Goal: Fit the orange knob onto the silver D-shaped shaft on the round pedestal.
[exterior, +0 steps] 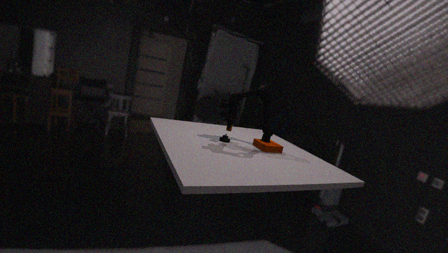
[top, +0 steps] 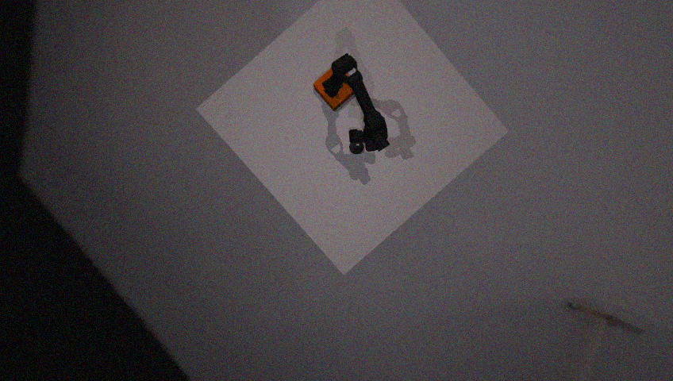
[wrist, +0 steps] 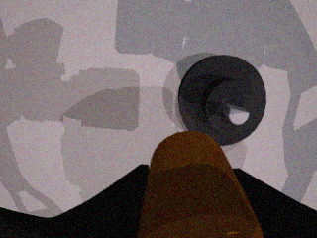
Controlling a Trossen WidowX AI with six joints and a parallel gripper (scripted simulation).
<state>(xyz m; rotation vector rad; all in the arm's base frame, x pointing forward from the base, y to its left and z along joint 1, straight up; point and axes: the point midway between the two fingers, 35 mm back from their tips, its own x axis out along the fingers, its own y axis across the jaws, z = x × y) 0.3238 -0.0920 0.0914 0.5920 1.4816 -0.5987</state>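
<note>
My gripper tip is now 10 mm past the pedestal with D-shaped shaft, 40 mm to the left of it and 80 mm above it. From my gripper tip the other things lie so: orange knob: 30 mm above.
</note>
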